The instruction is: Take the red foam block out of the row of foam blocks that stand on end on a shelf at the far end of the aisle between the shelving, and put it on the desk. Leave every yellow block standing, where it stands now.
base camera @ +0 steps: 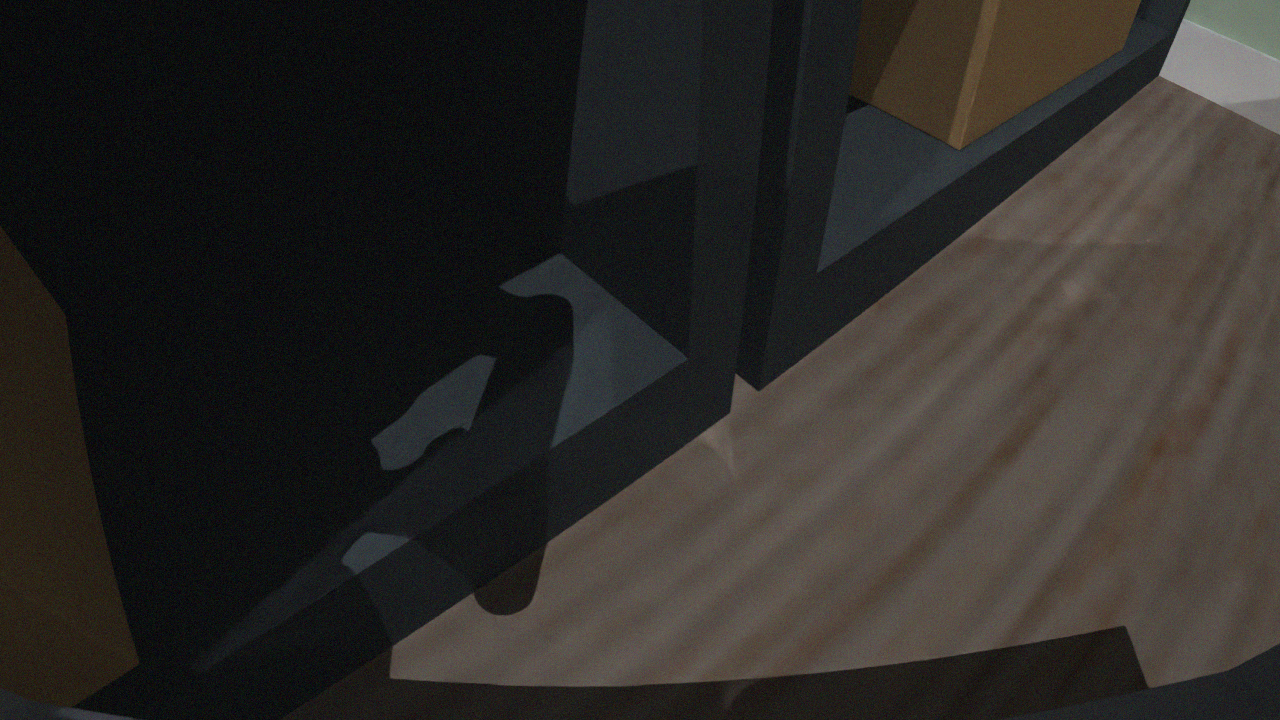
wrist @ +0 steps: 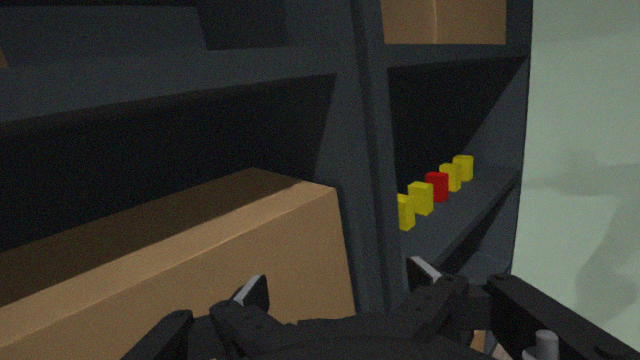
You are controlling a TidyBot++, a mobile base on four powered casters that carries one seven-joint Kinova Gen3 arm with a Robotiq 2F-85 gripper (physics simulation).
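Frame: origin at the arm's base, x right, y back, z down, level; metres.
Where they show: gripper, between the fingertips: (wrist: 337,282).
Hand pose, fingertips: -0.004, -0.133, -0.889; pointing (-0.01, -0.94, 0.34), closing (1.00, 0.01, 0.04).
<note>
Each offset is from my fingertips to the centre of the thing, as dx, dy, dz. "spot": to the spot under its first point. Level surfaces: height alone.
The red foam block {+0.360, -0.664, +0.250} (wrist: 437,187) stands on end in a row on a shelf {dz +0.295} (wrist: 465,210) in the far bay, right of centre in the wrist view. Two yellow blocks {+0.280, -0.600, +0.250} (wrist: 420,198) {+0.196, -0.534, +0.250} (wrist: 405,212) stand on its nearer side, and two more yellow blocks {+0.441, -0.728, +0.250} (wrist: 450,177) {+0.527, -0.797, +0.250} (wrist: 463,168) stand on its farther side. The nearest yellow block is partly hidden by the shelving's upright. My gripper (wrist: 337,282) is open and empty, at the bottom of the wrist view, well short of the row. The desk does not show in either view.
A large cardboard box (wrist: 280,240) stands in the nearer bay, close beyond the fingers. A dark upright (wrist: 367,150) separates the bays. Another box {+0.345, -0.671, -0.297} (wrist: 450,22) is above the row. In the base camera view, the shelving's bottom edge (base camera: 626,474) runs close along the left, with a box {spot: +0.354, -0.493, +1.164} (base camera: 1029,71) farther on.
</note>
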